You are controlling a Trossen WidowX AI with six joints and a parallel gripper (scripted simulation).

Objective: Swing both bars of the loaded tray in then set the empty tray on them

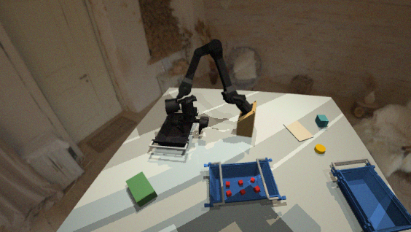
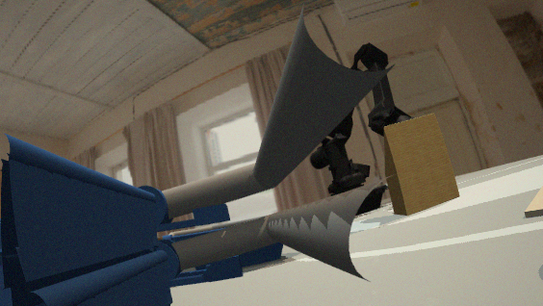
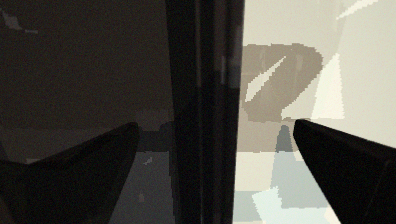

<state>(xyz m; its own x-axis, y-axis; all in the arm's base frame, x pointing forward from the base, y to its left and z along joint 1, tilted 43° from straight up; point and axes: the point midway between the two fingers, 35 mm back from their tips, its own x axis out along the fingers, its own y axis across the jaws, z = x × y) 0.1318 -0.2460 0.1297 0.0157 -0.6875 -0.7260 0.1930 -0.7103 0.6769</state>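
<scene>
Right now the black tray is 8 cm to the right of my gripper tip, 3 cm above it and 2 cm ahead of it. Round my gripper tip: green block (38 cm ahead, 6 cm to the right, 1 cm above); yellow disc (65 cm to the left, 5 cm behind); flat tan card (56 cm to the left, 18 cm behind, 1 cm below).
</scene>
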